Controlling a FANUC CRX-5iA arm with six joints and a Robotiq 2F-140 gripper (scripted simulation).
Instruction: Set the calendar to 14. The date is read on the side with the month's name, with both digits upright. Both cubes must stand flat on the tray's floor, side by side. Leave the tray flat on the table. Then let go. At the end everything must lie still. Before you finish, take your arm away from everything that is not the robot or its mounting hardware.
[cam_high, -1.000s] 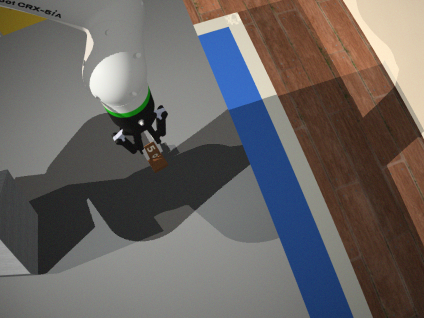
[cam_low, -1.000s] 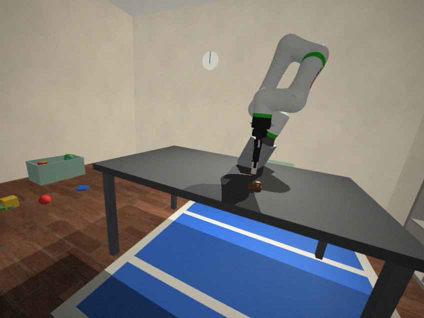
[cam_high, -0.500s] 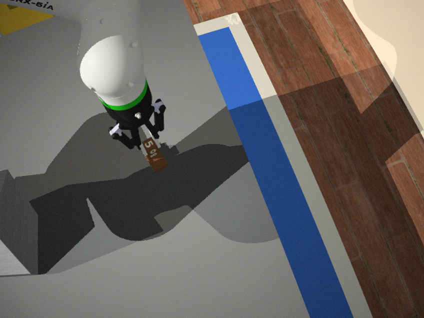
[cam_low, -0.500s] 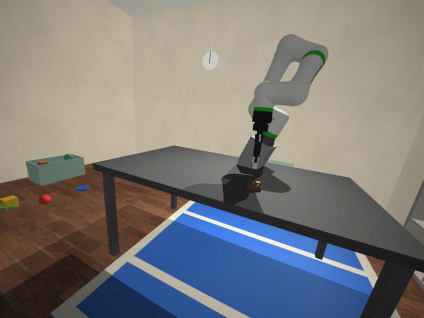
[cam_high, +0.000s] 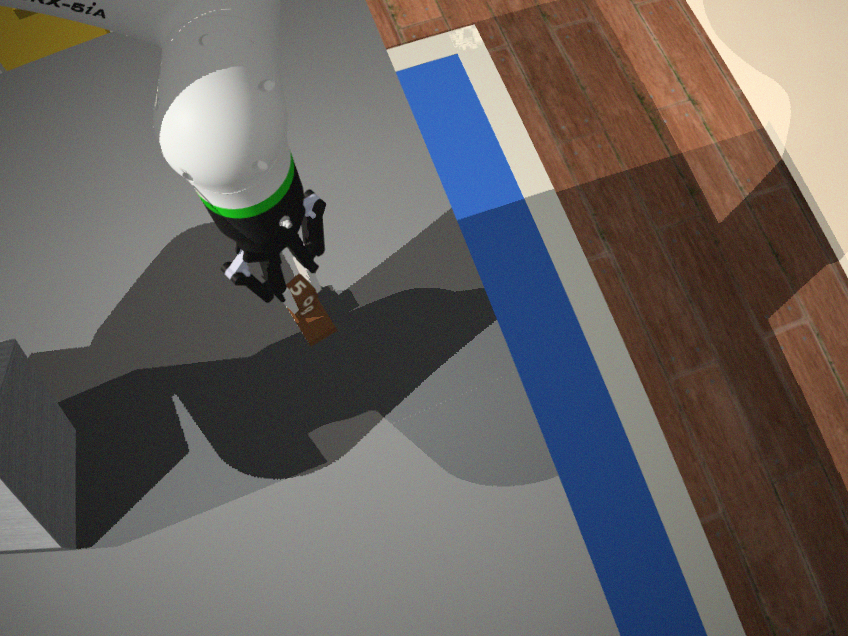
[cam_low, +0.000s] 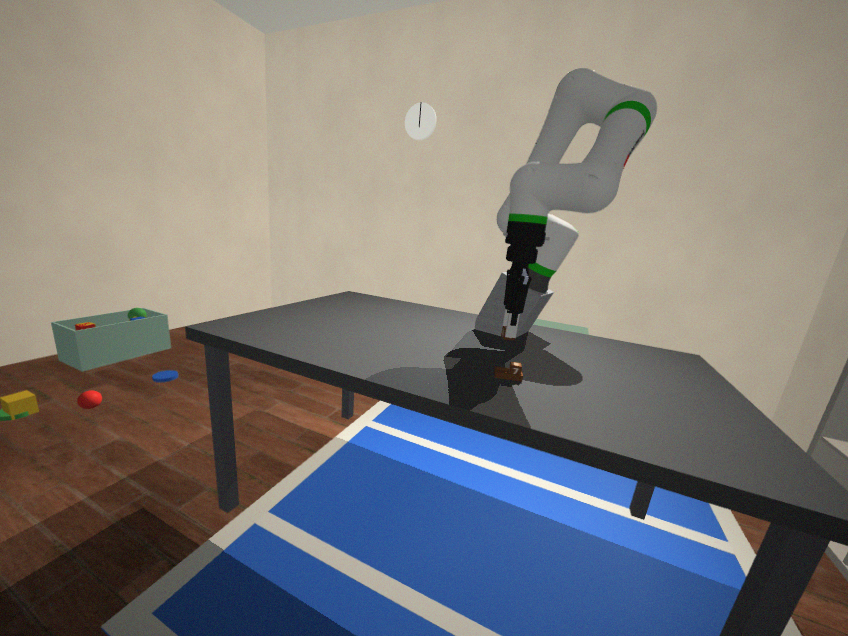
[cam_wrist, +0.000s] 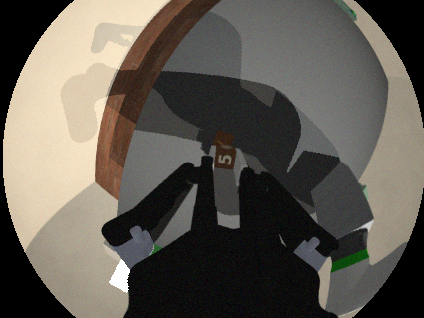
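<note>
Now: the brown date cube 3 cm below my hand. From my hand the other things lie so: brown tray (2 cm to the left, 14 cm below).
</note>
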